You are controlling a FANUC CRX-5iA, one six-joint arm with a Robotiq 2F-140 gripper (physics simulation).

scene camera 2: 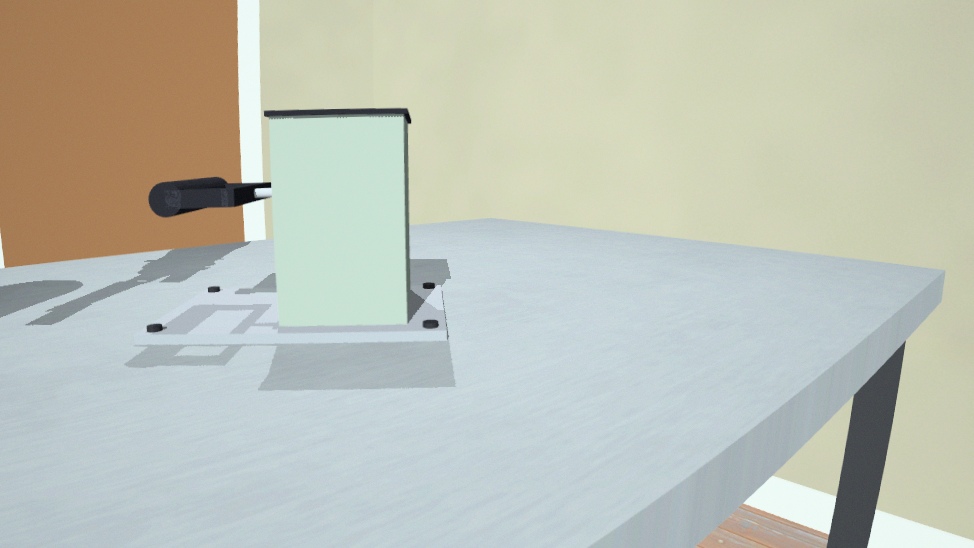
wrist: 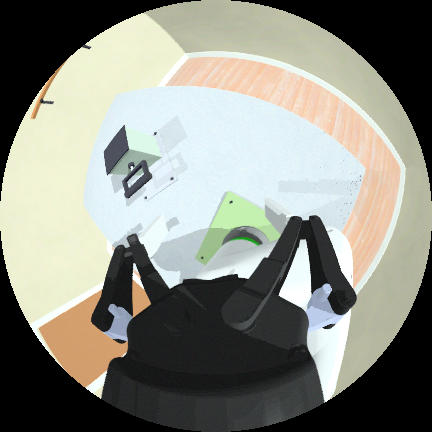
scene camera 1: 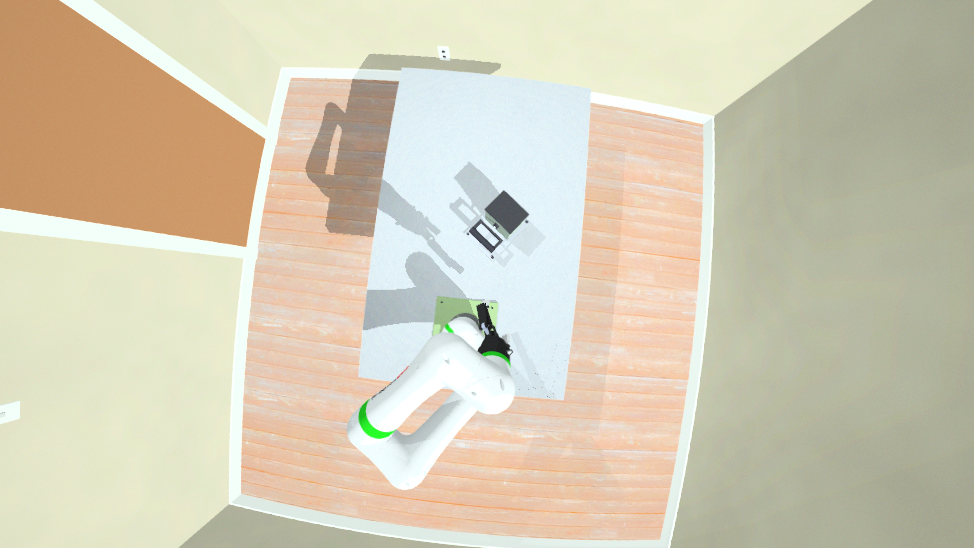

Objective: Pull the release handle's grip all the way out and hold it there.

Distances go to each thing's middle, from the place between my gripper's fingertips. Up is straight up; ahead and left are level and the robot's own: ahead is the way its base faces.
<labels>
My hand is 35 cm short of the base plate (wrist: 162, 172), 23 cm above it and 9 cm to the right of it.
</labels>
